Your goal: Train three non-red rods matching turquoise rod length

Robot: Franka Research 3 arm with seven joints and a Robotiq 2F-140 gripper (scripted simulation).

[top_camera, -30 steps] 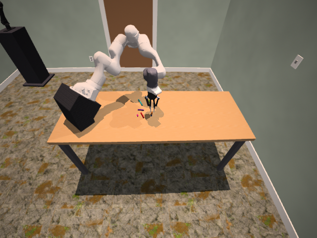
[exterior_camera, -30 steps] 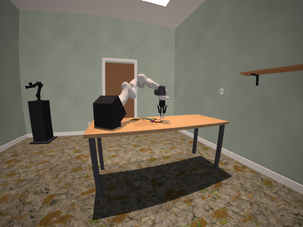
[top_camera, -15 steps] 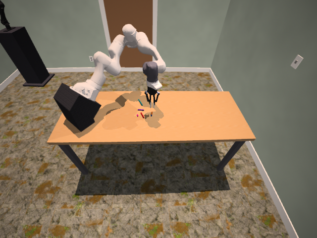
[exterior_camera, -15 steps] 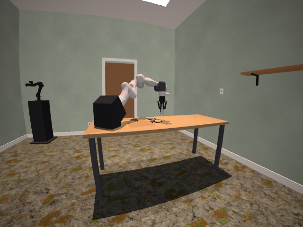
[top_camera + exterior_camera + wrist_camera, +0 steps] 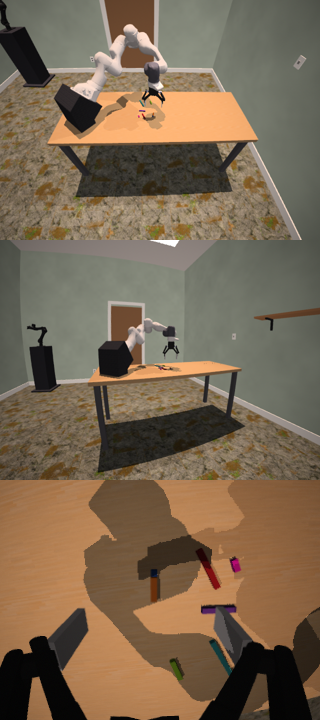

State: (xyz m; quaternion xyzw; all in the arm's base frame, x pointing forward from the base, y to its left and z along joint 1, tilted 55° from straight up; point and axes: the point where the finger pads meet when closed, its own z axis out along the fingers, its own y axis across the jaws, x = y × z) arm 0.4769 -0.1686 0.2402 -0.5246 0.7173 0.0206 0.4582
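My hand is 40 mm past the lime rod, 170 mm to the right of it and 120 mm above it. Also, from my hand: blue rod: 30 mm to the right, 120 mm below; then red rod: 90 mm behind, 30 mm to the right, 120 mm below; then orange rod: 120 mm below.
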